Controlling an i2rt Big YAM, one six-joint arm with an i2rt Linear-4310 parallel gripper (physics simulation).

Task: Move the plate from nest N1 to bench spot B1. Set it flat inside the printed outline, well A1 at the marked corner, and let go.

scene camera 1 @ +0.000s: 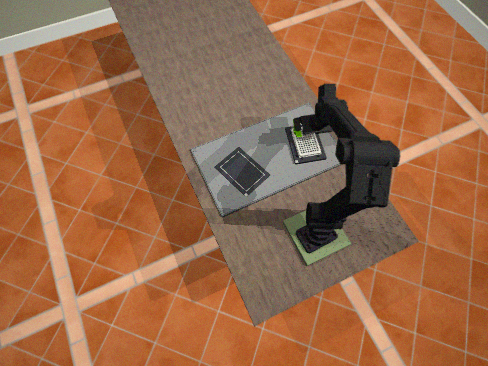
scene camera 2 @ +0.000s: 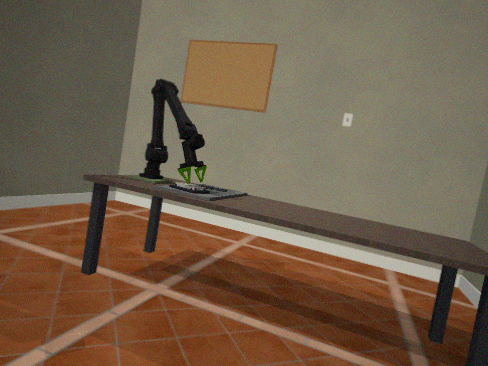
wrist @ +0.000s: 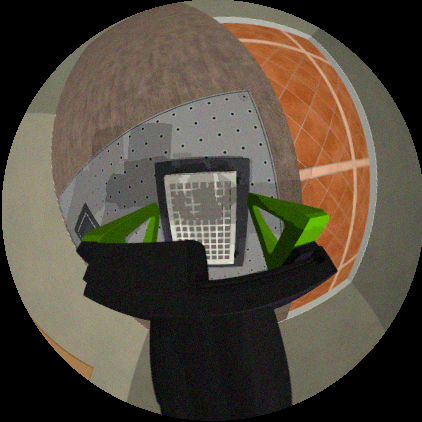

My gripper is open, with nothing in its grasp. Also in view: a white well plate. I also see a dark outlined square and a dark flat block.
